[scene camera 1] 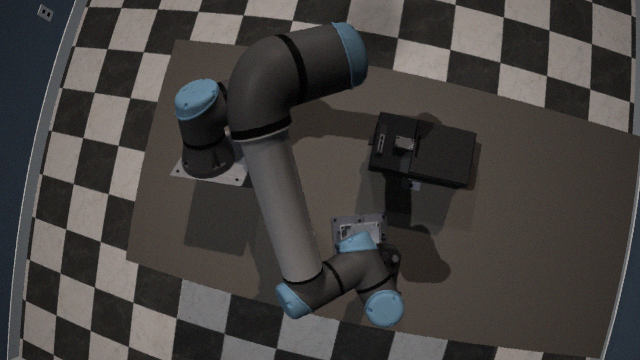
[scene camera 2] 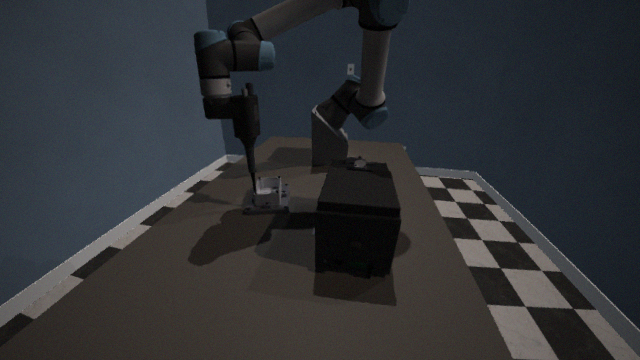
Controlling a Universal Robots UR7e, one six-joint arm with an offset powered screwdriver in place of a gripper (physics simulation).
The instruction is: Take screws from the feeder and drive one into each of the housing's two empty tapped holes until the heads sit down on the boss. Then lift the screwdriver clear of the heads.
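The screwdriver (scene camera 2: 254, 188) hangs upright in scene camera 2, its thin tip at the left corner of the light grey housing (scene camera 2: 268, 198) (scene camera 1: 360, 229). Whether the tip touches a screw or a hole there is too small to tell. In scene camera 1 the tip is hidden under the wrist, which also covers the lower part of the housing. The housing sits on a grey plate (scene camera 2: 265, 210) (scene camera 1: 342, 219). The tapped holes and screw heads cannot be told apart. The black screw feeder (scene camera 1: 442, 156) (scene camera 2: 357, 194) stands apart from the housing, with a small light metal piece (scene camera 1: 404, 143) (scene camera 2: 359, 163) on top.
The brown table (scene camera 1: 525, 225) (scene camera 2: 210, 300) carries everything. The arm's base plate (scene camera 1: 210, 178) is at the left in scene camera 1. The forearm (scene camera 1: 280, 205) slants across the table there. A small light tab (scene camera 1: 414, 185) sticks out from the feeder's side facing the housing.
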